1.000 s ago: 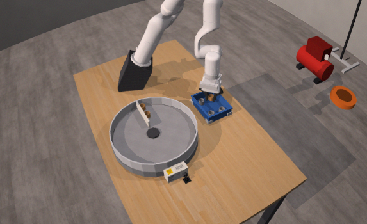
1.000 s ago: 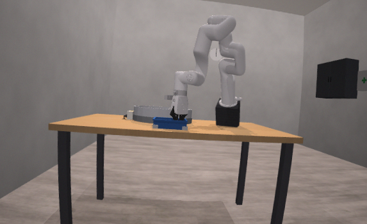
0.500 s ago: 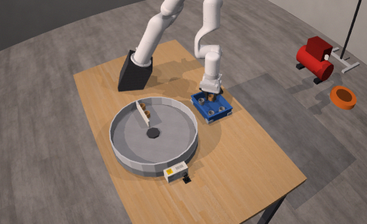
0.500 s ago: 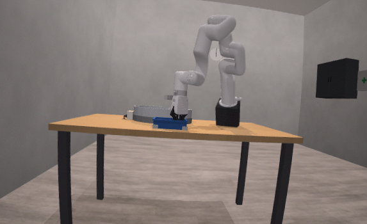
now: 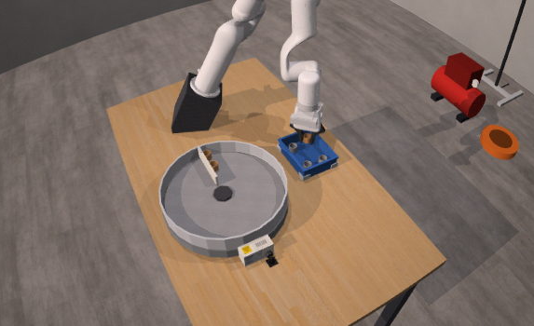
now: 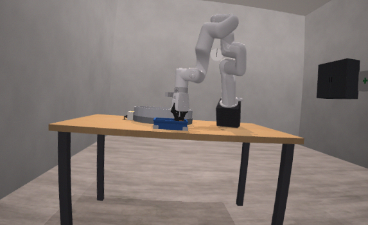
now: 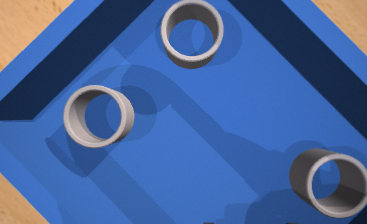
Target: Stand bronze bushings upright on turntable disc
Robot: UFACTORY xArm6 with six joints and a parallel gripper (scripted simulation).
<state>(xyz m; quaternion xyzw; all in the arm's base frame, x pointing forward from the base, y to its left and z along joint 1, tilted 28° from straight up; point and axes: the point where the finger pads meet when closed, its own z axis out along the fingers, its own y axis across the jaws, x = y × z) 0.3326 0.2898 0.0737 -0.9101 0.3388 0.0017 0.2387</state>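
My hand is 50 mm short of the blue crate, 30 mm above it and 20 mm to the left of it. Round my hand: grey turntable disc (370 mm to the right, 140 mm ahead).
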